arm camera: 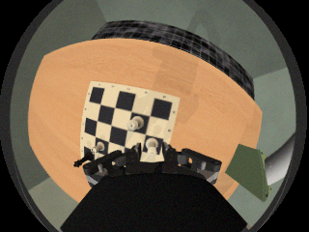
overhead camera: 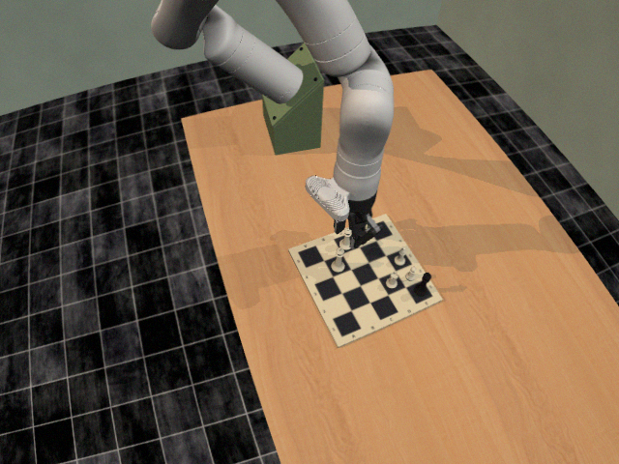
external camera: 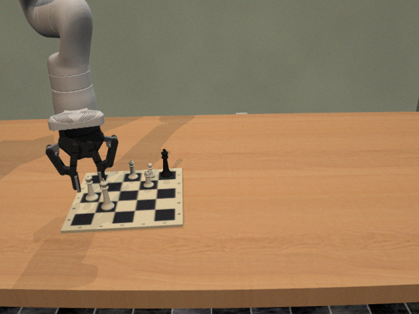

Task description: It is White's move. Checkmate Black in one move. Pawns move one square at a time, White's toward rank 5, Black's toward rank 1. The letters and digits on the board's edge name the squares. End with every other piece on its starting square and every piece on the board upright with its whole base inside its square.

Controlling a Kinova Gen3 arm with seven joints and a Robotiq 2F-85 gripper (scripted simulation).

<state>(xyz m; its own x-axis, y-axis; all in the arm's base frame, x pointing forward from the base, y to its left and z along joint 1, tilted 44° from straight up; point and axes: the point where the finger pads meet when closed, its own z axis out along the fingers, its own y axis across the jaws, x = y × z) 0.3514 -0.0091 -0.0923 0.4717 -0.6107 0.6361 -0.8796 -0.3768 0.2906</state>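
My gripper is now 1 cm above the white chess piece. Also, from my hand: white pawn 9 cm ahead, 10 cm to the left, 3 cm below; then chessboard 7 cm ahead, 2 cm to the left, 4 cm below; then tall white piece 4 cm ahead, 3 cm to the right, 1 cm below.
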